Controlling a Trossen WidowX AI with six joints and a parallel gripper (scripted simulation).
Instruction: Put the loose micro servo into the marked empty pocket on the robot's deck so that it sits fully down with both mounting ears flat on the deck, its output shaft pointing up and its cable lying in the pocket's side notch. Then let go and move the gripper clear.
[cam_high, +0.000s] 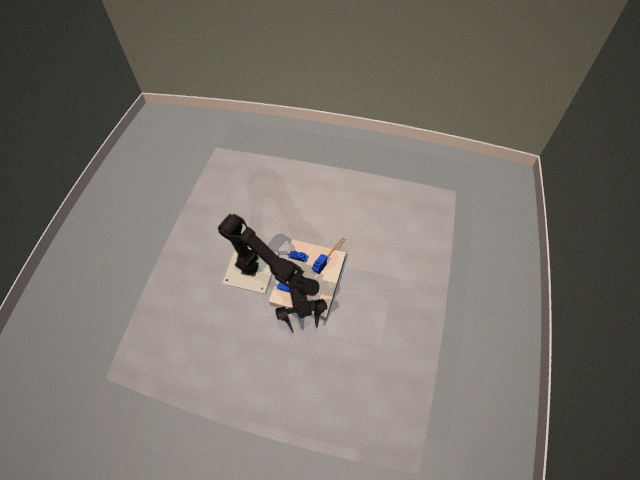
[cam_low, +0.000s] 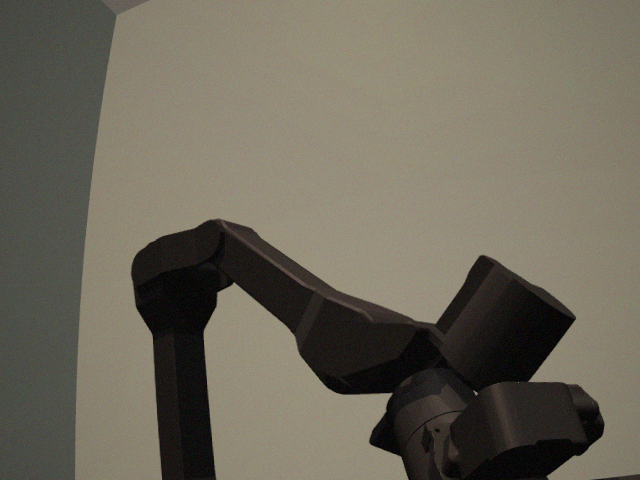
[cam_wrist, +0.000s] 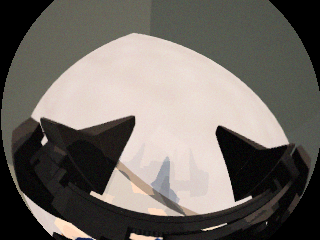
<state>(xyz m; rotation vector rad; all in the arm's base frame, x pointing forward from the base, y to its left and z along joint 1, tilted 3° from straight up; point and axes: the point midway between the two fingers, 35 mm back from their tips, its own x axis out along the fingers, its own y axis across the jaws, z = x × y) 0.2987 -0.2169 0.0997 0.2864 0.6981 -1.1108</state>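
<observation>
My gripper tip is now 240 mm to the right of the tan deck and 70 mm above it.
</observation>
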